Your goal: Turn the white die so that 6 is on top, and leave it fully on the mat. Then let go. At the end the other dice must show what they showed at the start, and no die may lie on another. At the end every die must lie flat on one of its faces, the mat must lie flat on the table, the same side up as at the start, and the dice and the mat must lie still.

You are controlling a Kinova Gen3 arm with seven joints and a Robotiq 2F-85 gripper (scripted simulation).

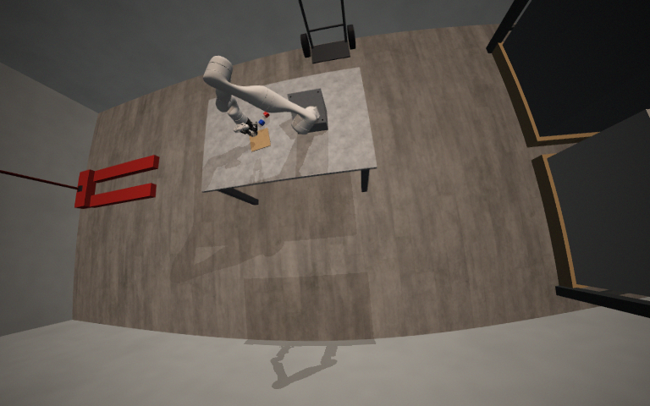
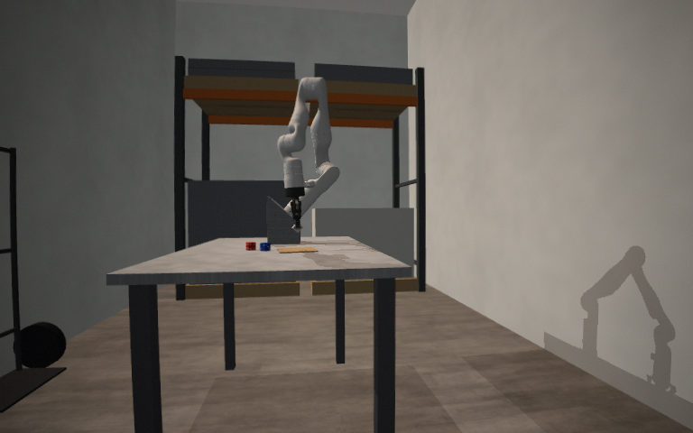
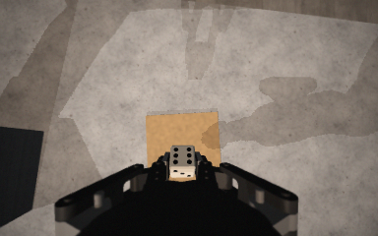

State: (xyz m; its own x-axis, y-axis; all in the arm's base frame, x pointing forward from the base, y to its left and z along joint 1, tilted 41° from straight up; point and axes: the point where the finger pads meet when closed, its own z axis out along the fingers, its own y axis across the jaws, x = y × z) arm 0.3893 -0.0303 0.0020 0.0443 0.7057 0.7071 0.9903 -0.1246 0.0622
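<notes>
The white die is 10 mm below my hand. The rest, counted from my hand: tan mat: 100 mm below; red die: 80 mm behind, 170 mm to the right, 90 mm below; blue die: 40 mm behind, 120 mm to the right, 90 mm below.
</notes>
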